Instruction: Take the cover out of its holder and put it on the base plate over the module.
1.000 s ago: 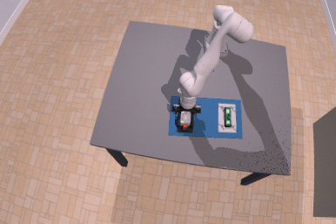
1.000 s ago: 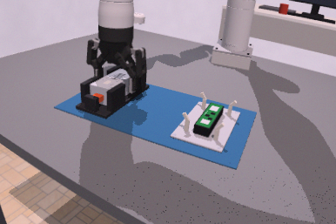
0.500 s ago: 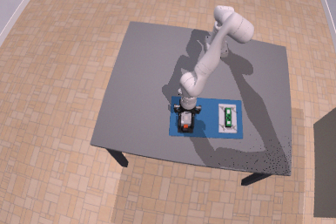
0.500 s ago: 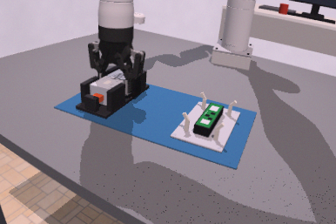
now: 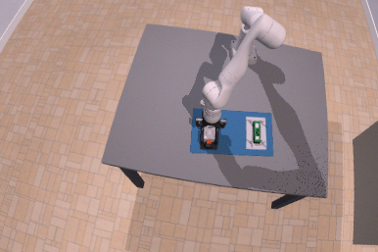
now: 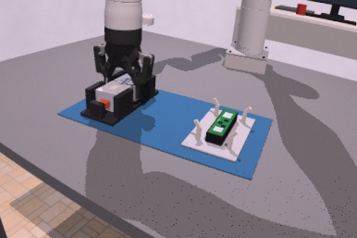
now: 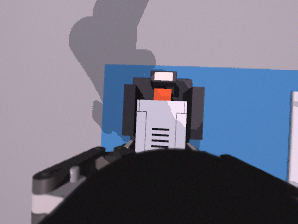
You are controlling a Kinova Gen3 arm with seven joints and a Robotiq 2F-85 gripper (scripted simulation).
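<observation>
The light grey cover lies right at my hand.
</observation>
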